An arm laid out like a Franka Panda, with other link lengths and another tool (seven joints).
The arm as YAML. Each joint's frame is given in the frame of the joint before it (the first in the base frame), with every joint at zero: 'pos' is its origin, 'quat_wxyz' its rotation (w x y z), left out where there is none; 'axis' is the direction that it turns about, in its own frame. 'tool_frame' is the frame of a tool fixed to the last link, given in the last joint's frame.
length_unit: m
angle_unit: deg
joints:
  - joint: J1
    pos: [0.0, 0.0, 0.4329]
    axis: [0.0, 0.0, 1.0]
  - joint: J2
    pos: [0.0, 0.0, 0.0]
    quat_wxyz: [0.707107, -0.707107, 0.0, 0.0]
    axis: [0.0, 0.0, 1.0]
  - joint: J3
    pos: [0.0, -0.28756, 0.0]
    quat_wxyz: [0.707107, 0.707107, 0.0, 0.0]
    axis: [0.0, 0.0, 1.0]
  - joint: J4
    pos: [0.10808, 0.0, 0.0]
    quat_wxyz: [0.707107, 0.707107, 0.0, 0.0]
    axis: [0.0, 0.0, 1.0]
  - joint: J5
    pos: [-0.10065, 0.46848, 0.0]
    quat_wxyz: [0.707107, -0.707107, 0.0, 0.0]
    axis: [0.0, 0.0, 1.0]
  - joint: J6
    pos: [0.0, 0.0, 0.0]
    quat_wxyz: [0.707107, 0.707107, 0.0, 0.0]
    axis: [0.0, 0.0, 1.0]
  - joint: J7
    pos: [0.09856, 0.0, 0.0]
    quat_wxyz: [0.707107, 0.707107, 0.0, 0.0]
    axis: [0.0, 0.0, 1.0]
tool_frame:
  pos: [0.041, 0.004, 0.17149]
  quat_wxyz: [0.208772, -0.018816, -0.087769, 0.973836]
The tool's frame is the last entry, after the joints.
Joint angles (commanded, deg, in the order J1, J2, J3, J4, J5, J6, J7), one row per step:
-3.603, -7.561, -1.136, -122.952, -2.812, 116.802, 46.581
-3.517, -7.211, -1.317, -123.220, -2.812, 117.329, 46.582
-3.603, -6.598, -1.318, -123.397, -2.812, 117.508, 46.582
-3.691, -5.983, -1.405, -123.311, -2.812, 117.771, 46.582
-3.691, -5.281, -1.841, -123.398, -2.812, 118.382, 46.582
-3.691, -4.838, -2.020, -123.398, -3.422, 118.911, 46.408
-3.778, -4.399, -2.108, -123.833, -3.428, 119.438, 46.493
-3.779, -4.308, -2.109, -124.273, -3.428, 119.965, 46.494
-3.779, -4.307, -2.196, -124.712, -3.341, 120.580, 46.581
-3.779, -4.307, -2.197, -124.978, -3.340, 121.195, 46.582
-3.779, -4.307, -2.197, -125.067, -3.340, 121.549, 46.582
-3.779, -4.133, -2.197, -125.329, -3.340, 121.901, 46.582
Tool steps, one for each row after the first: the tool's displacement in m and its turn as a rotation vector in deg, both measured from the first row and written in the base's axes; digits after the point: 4 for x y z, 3 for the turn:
0.0002, -0.0010, -0.0057, 0.035, 0.089, -0.072
-0.0001, -0.0020, -0.0142, 0.076, 0.699, -0.151
0.0008, -0.0040, -0.0199, 0.101, 0.964, -0.315
0.0014, -0.0091, -0.0276, 0.157, 1.139, -0.724
0.0029, -0.0121, -0.0313, -0.374, 1.110, -0.420
0.0016, -0.0139, -0.0397, -0.337, 1.453, -0.648
0.0008, -0.0138, -0.0441, -0.324, 1.456, -0.624
0.0000, -0.0145, -0.0473, -0.240, 1.270, -0.810
0.0003, -0.0144, -0.0487, -0.255, 0.921, -0.783
0.0009, -0.0144, -0.0488, -0.270, 0.657, -0.767
0.0004, -0.0143, -0.0527, -0.258, 0.741, -0.749

